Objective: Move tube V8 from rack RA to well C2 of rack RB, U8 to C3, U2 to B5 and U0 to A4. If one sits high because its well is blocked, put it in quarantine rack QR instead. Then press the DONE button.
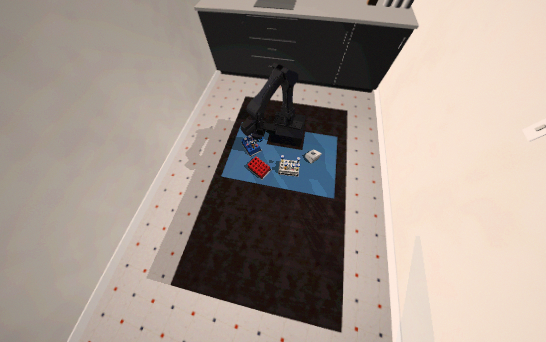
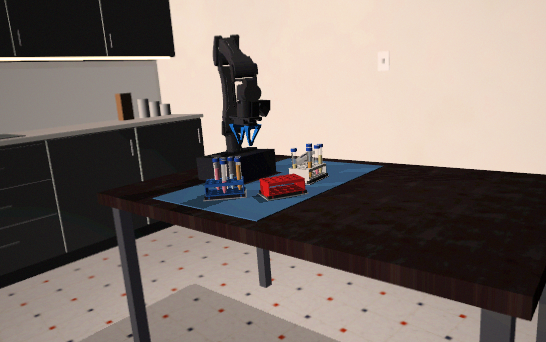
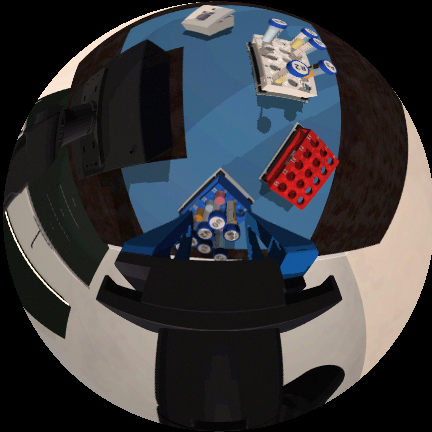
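Pixels of known places: gripper, between the fingertips: (image 1: 260,138) (image 2: 245,145) (image 3: 218,215); arm's base, origin of its link: (image 1: 288,123) (image 2: 234,153) (image 3: 90,117).
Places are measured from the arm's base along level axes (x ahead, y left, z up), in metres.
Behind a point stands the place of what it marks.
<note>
My gripper (image 1: 259,138) @(z 0.067, x 0.230, y -0.135 m) (image 2: 244,142) @(z 0.067, x 0.230, y -0.135 m) (image 3: 218,215) @(z 0.067, x 0.230, y -0.135 m) is partly open and empty, with its blue fingers above the tubes of the blue rack (image 1: 256,151) @(z -0.075, x 0.249, y -0.172 m) (image 2: 210,191) @(z -0.078, x 0.170, y -0.260 m) (image 3: 241,201) @(z -0.054, x 0.265, y -0.190 m). Several blue-capped tubes stand in that rack; one cap (image 3: 216,222) @(z 0.034, x 0.226, y -0.170 m) seems to read U0, and the fingers partly hide others. A white rack (image 1: 289,172) @(z -0.077, x 0.345, y 0.102 m) (image 2: 302,175) @(z -0.064, x 0.338, y 0.030 m) (image 3: 267,86) @(z -0.060, x 0.286, y 0.023 m) also holds several blue-capped tubes; one cap (image 3: 299,68) @(z 0.034, x 0.298, y 0.031 m) seems to read R2. The red rack (image 1: 258,167) @(z -0.042, x 0.384, y -0.107 m) (image 2: 267,189) @(z -0.063, x 0.372, y -0.181 m) (image 3: 302,169) @(z -0.042, x 0.357, y -0.107 m) shows empty wells. The rack names, V8, U8 and U2 are not readable.
A small white box (image 1: 313,155) @(z -0.024, x 0.200, y 0.230 m) (image 3: 207,21) stands beyond the white rack, seen from the blue rack. The arm's black base (image 1: 286,137) @(z -0.009, x 0.117, y 0.017 m) (image 2: 260,167) @(z -0.055, x 0.116, y 0.031 m) (image 3: 160,102) @(z -0.059, x 0.119, y -0.011 m) stands at the edge of the blue mat (image 1: 320,182) @(z -0.094, x 0.351, y 0.321 m) (image 2: 240,212) @(z -0.095, x 0.404, y -0.326 m) (image 3: 215,125) @(z -0.094, x 0.208, y -0.060 m). The racks stand on this mat.
</note>
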